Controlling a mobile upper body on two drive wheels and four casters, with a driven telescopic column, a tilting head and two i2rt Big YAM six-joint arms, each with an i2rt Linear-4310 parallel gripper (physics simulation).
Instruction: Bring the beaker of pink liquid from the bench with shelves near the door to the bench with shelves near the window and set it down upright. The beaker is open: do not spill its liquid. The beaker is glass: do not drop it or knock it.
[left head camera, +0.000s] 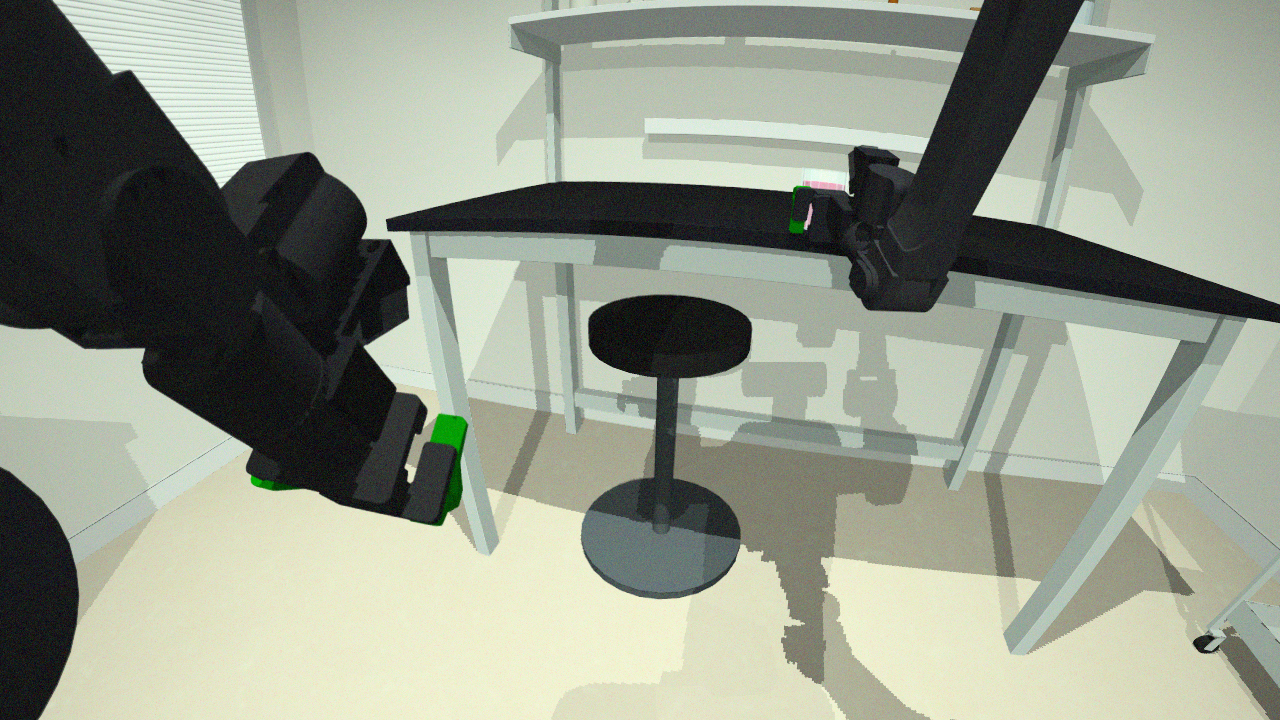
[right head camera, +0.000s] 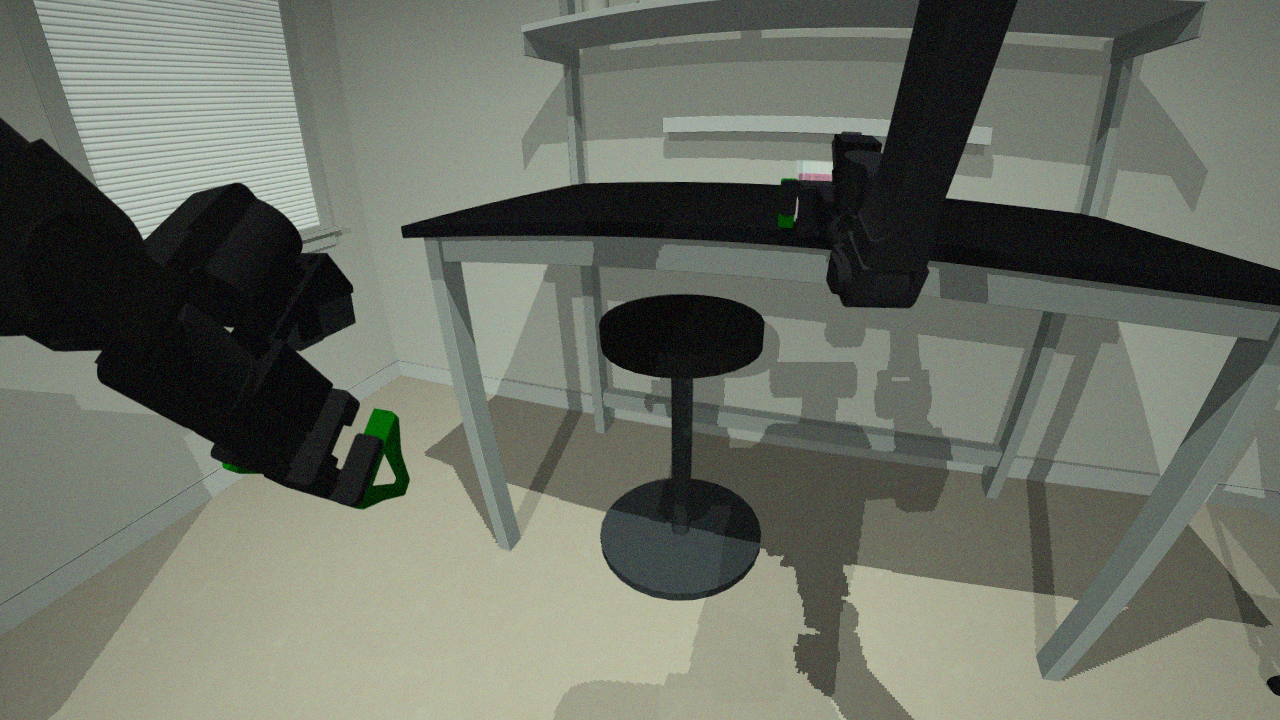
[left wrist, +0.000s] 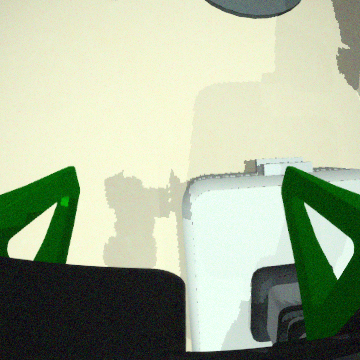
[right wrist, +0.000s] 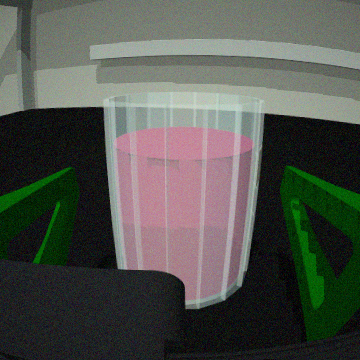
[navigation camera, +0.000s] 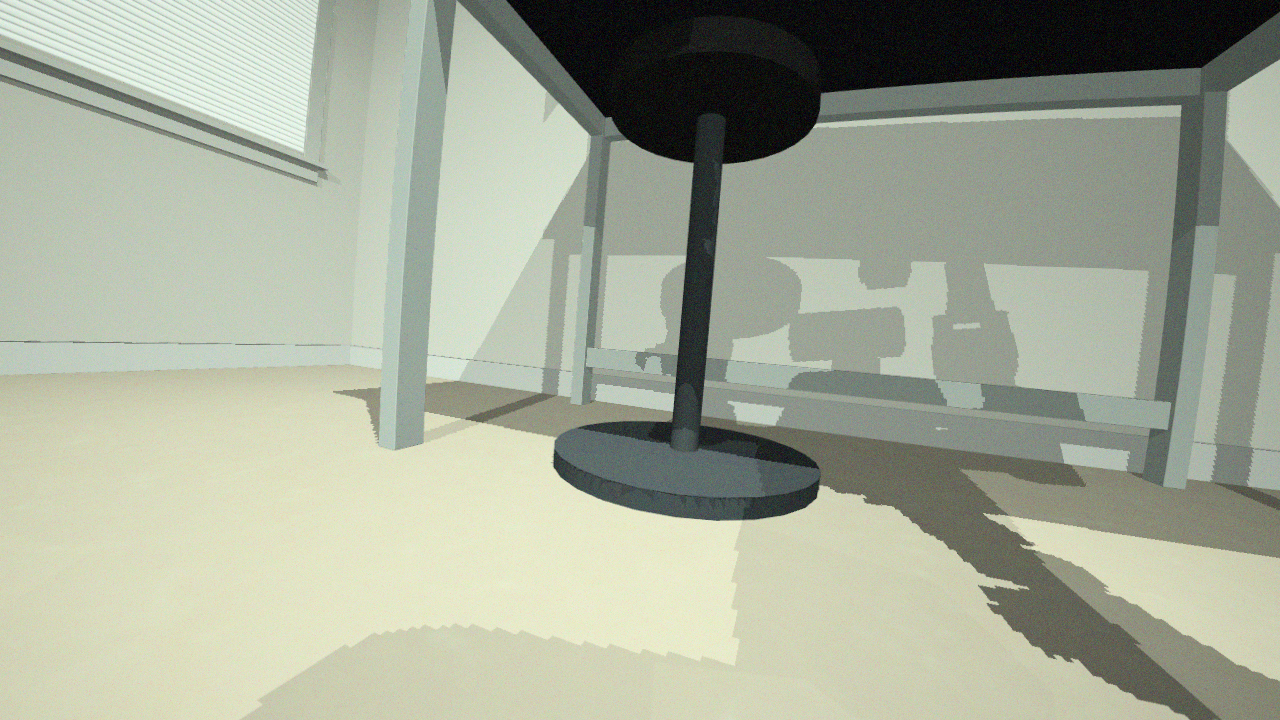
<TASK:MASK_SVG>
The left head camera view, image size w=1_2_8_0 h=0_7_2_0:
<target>my left gripper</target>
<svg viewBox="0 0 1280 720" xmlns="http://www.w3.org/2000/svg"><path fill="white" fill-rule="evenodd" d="M241 441L253 449L246 464L246 472L251 475L251 483L259 488L272 491L307 489L319 492L321 496L342 506L407 519L411 522L431 526L442 526L448 512L460 505L463 492L461 457L468 429L468 423L461 416L438 414L430 442L424 443L413 482L409 483L407 481L408 470L405 469L414 436L415 434L421 435L428 414L425 404L415 394L396 392L380 438L377 442L373 442L326 401L325 397L330 379L327 360L318 351L321 360L321 379L315 397L305 413L290 428L274 438L254 443Z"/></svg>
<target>my right gripper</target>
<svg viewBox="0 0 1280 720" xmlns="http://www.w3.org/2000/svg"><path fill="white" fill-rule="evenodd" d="M794 187L789 231L791 233L803 233L809 207L812 204L811 221L806 231L809 241L838 243L843 250L842 244L847 231L862 220L857 219L850 223L843 231L842 236L838 237L827 222L826 214L831 195L850 195L844 190L811 188L810 186Z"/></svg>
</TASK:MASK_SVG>
